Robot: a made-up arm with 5 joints.
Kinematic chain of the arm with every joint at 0, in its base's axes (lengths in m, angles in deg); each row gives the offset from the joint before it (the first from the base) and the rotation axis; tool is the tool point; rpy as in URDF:
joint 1: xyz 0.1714 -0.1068 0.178 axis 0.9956 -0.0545 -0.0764
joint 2: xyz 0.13 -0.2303 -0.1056 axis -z
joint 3: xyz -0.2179 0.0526 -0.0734 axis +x
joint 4: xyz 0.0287 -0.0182 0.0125 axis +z
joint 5: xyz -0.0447 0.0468 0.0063 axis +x
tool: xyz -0.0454 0.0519 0.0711 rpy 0 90 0
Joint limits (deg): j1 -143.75..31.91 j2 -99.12..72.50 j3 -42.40..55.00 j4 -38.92..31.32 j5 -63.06..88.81
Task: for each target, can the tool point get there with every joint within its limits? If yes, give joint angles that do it. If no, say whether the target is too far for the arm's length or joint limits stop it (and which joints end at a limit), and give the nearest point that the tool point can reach.
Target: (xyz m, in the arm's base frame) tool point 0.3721 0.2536 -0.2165
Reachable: no: joint limits stop it (at a limit: joint 1, joint 3, joint 5) | nearest point 0.3512 0.0639 -0.0242 | short by 0.271 m
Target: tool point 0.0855 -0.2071 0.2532
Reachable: yes | joints -94.62 42.15 45.60 12.65 40.14
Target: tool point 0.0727 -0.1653 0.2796
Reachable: yes | joints -89.33 11.53 40.24 -6.33 -17.85
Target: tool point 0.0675 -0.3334 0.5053
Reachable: yes | joints -72.50 -55.78 -33.29 -11.27 34.55
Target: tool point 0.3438 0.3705 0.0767
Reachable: no: joint limits stop it (at a limit: joint 1, joint 2, joint 3) | nearest point 0.3182 0.0980 0.0519 | short by 0.275 m
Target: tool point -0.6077 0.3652 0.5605
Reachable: no: too far | nearest point 0.0275 0.0813 0.5022 | short by 0.698 m
